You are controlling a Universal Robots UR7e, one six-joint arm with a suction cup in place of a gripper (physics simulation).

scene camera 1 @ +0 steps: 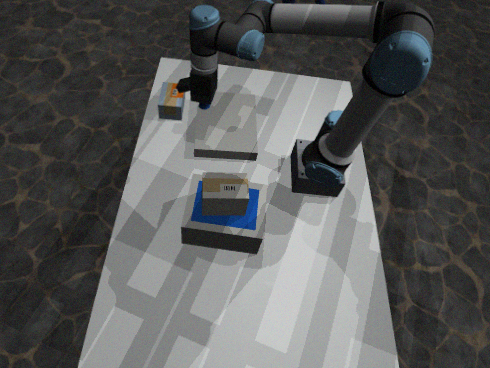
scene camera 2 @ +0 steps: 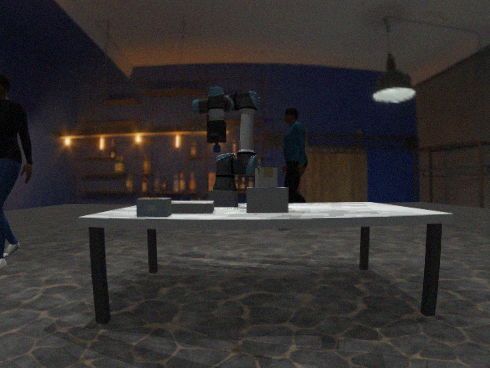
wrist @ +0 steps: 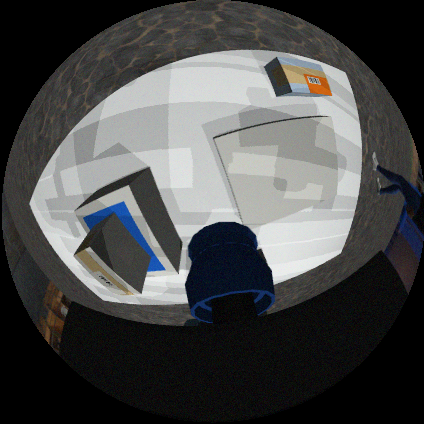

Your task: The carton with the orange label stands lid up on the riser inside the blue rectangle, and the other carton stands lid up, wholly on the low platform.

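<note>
The carton with the orange label [scene camera 1: 171, 102] [scene camera 2: 154, 207] [wrist: 298, 75] stands on the table beside the low platform [scene camera 1: 225, 154] [scene camera 2: 200, 206] [wrist: 305, 160], its tan strip and orange label facing up. The other, grey-white carton [scene camera 1: 225, 206] [scene camera 2: 266, 179] [wrist: 125, 245] stands on the riser [scene camera 1: 220, 239] [scene camera 2: 267, 201] [wrist: 161, 217], on the blue rectangle [scene camera 1: 254, 207] [wrist: 120, 208]. Its upper face shows a tan strip and a barcode label. My suction gripper [scene camera 1: 204, 106] [scene camera 2: 216, 148] [wrist: 222, 237] is open and holds nothing. It hangs high above the table, apart from both cartons.
The arm's base [scene camera 1: 317, 184] [scene camera 2: 223, 197] stands on the table [scene camera 1: 225, 320] [scene camera 2: 325, 212] [wrist: 150, 120], to the right of the platform and riser in scene camera 1. The orange-label carton is near the table's left edge there. Two people stand beyond the table in scene camera 2.
</note>
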